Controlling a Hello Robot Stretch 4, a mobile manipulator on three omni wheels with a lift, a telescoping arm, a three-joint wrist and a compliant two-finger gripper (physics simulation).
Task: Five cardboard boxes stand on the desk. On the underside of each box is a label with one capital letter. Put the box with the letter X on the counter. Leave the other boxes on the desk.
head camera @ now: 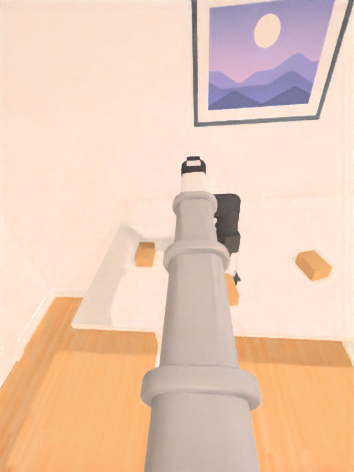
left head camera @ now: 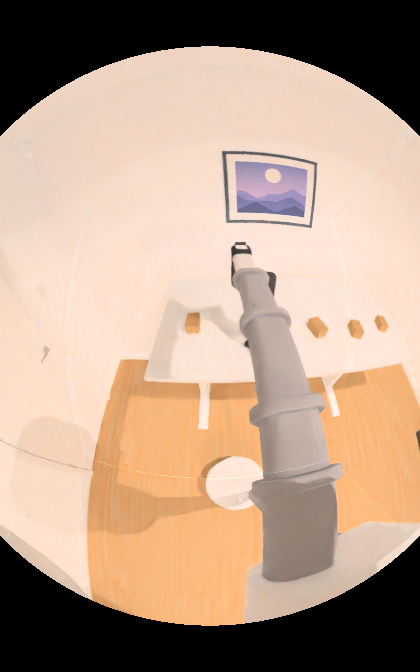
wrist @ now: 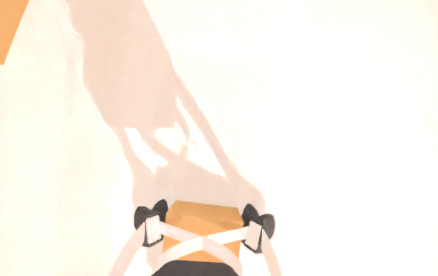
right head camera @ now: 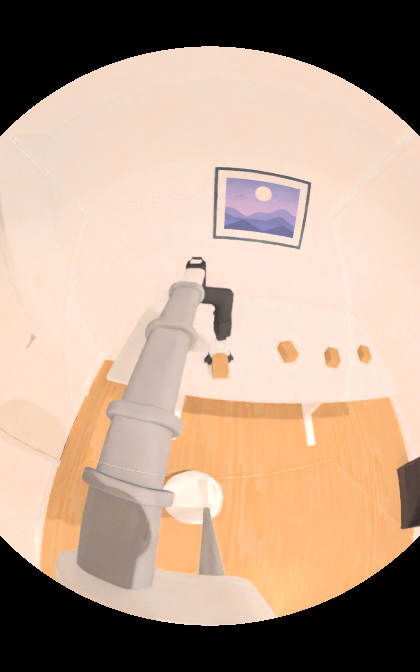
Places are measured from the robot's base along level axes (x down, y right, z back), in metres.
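Pixels of known places: gripper, fingertip midpoint: (wrist: 205, 217).
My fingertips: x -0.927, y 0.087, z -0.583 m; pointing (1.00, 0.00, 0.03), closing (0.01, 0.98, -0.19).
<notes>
Behind a point stands the place of what it marks.
My gripper (right head camera: 219, 358) (wrist: 205, 217) {x -0.927, y 0.087, z -0.583 m} is shut on a cardboard box (head camera: 232, 292) {x -0.973, y 0.109, z -0.520 m} (right head camera: 220, 369) (wrist: 202, 237) near the desk's front edge, one fingertip against each side. The robot's arm partly hides this box in the head view. Another box (head camera: 145, 254) {x -0.973, y -0.188, z -0.696 m} (left head camera: 193, 323) stands at the left of the desk (head camera: 280, 315) {x -0.923, y 0.246, z -0.476 m} (left head camera: 225, 365) (right head camera: 260, 387). A third box (head camera: 313, 265) {x -0.973, y 0.388, z -0.628 m} (left head camera: 317, 327) (right head camera: 288, 351) stands to the right of the held one. Two more boxes, one nearer (left head camera: 355, 329) (right head camera: 332, 357) and one farther right (left head camera: 381, 323) (right head camera: 364, 354), stand beyond it. No letters show. I cannot identify the counter.
The telescoping arm (head camera: 200, 310) {x -1.348, y 0.003, z -0.217 m} (left head camera: 280, 365) (right head camera: 150, 370) reaches over the desk. A framed picture (head camera: 265, 55) {x -1.530, y 0.285, z -1.201 m} (left head camera: 270, 187) (right head camera: 262, 207) hangs on the wall behind. A round white object (left head camera: 232, 482) (right head camera: 192, 500) is by the robot. A dark object (right head camera: 411, 492) shows at the right edge.
</notes>
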